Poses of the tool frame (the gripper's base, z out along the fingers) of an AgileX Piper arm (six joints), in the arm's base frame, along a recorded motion.
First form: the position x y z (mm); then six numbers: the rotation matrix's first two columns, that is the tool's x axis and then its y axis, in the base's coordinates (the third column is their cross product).
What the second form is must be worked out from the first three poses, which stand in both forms.
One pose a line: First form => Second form
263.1, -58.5, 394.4, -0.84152, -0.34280, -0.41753, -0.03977, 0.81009, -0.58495 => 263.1, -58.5, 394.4, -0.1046, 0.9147, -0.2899, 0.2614
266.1, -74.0, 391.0, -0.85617, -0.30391, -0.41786, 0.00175, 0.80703, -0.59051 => 266.1, -74.0, 391.0, -0.0825, 0.9156, -0.2995, 0.2552
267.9, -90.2, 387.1, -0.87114, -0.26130, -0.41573, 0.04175, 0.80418, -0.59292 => 267.9, -90.2, 387.1, -0.0598, 0.9172, -0.3071, 0.2467
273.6, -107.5, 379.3, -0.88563, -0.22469, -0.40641, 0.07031, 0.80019, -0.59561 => 273.6, -107.5, 379.3, -0.0420, 0.9191, -0.3133, 0.2354
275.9, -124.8, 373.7, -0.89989, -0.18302, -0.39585, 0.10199, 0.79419, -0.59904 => 275.9, -124.8, 373.7, -0.0220, 0.9206, -0.3200, 0.2226
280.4, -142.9, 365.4, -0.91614, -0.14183, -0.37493, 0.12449, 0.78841, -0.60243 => 280.4, -142.9, 365.4, -0.0047, 0.9232, -0.3252, 0.2047
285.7, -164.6, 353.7, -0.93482, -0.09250, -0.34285, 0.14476, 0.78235, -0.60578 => 285.7, -164.6, 353.7, 0.0141, 0.9267, -0.3296, 0.1800
